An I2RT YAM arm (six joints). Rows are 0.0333 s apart.
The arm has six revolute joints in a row. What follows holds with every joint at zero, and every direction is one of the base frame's. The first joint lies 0.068 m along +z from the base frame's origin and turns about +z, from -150 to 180 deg. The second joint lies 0.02 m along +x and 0.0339 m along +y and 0.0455 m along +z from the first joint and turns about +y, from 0 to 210 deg. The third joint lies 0.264 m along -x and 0.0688 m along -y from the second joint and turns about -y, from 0 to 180 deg. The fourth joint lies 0.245 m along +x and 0.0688 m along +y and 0.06 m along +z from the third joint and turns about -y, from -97 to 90 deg. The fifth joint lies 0.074 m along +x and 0.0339 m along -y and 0.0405 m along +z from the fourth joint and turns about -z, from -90 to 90 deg. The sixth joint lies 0.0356 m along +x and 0.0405 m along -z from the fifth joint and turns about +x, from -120 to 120 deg. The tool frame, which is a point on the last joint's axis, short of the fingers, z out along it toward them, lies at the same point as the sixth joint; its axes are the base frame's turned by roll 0, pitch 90 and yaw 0 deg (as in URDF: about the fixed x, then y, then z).
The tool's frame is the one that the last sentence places.
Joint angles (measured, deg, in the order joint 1, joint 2, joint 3, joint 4, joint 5, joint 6), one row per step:
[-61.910 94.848 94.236 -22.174 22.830 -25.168]
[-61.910 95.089 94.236 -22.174 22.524 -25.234]
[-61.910 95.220 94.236 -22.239 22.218 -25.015]
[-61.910 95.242 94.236 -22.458 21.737 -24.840]
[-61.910 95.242 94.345 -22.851 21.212 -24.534]
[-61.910 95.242 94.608 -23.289 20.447 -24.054]
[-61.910 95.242 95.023 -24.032 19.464 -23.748]
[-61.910 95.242 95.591 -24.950 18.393 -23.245]
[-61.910 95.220 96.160 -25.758 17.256 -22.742]
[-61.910 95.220 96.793 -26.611 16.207 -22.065]
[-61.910 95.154 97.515 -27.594 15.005 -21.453]
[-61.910 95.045 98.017 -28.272 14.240 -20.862]
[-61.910 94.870 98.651 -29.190 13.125 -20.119]
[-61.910 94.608 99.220 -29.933 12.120 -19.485]
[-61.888 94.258 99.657 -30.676 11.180 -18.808]
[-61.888 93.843 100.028 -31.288 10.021 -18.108]
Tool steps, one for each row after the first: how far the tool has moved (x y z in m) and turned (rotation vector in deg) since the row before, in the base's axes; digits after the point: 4 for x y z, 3 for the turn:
[0.0007 -0.0010 -0.0016 0.265 0.070 0.306]
[0.0005 -0.0005 -0.0010 0.244 -0.217 0.202]
[0.0003 0.0001 -0.0006 0.315 -0.217 0.377]
[0.0002 0.0003 -0.0001 0.374 -0.335 0.367]
[0.0003 0.0004 0.0008 0.343 -0.633 0.518]
[0.0003 0.0007 0.0011 0.510 -0.480 0.780]
[0.0002 0.0009 0.0017 0.577 -0.685 0.778]
[0.0003 0.0010 0.0021 0.484 -0.773 0.833]
[0.0002 0.0009 0.0022 0.507 -0.897 0.678]
[0.0001 0.0014 0.0029 0.518 -0.907 0.838]
[-0.0002 0.0013 0.0025 0.325 -0.783 0.448]
[-0.0003 0.0019 0.0032 0.473 -1.028 0.698]
[-0.0005 0.0022 0.0037 0.266 -0.980 0.643]
[-0.0006 0.0026 0.0034 0.312 -0.968 0.588]
[-0.0007 0.0028 0.0036 0.259 -1.127 0.756]

